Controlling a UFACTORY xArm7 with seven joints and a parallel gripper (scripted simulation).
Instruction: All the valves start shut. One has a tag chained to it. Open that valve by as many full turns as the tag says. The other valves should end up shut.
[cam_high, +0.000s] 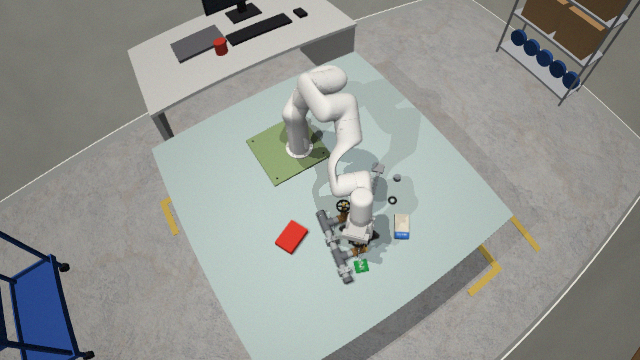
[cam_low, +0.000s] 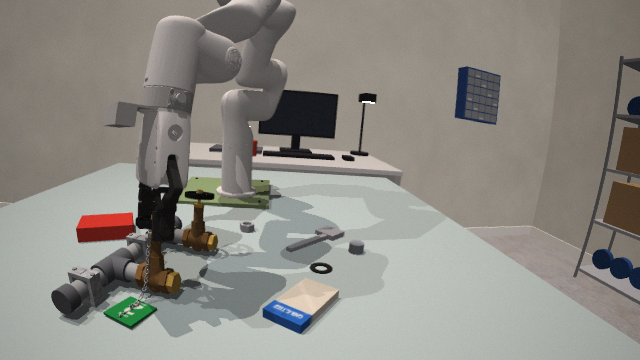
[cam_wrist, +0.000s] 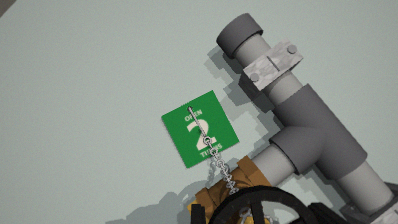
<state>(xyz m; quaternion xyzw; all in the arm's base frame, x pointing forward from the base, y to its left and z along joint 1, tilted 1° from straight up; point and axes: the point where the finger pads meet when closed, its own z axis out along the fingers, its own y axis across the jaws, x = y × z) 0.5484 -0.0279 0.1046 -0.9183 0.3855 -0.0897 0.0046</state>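
Now: the green tag 100 mm below my hand, 80 mm ahead of it and 20 mm to the right of it. From my hand the other things lie so: box (220 mm to the left, 100 mm below, 10 mm ahead); nut (280 mm behind, 100 mm to the left, 100 mm below); red block (200 mm to the right, 170 mm behind, 90 mm below).
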